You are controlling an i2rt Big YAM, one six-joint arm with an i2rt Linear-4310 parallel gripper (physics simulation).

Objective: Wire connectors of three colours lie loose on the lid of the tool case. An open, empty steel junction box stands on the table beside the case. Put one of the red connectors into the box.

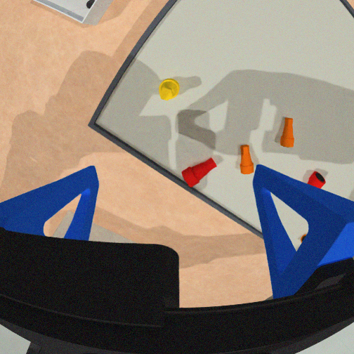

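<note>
A red connector (199, 172) lies on its side on the pale lid (240, 40), wide end close to the lid's lower-left edge. A second red connector (316, 180) lies farther right, partly hidden by the right finger. Two orange connectors (246, 160) (287, 132) and a yellow one (169, 89) are also on the lid. My gripper (175, 173) is wide open and empty, above the case's near corner; the first red connector shows between the fingertips, right of their middle. A pale metal-rimmed corner (60, 12), probably the junction box, is cut off at the top left.
The tan table (40, 60) lies left of and below the case. A dark raised rim (135, 55) borders the lid. A grey object (110, 233) is mostly hidden behind the left finger and gripper body. A small orange-brown bit shows through the right finger's opening. Arm shadows cross the lid.
</note>
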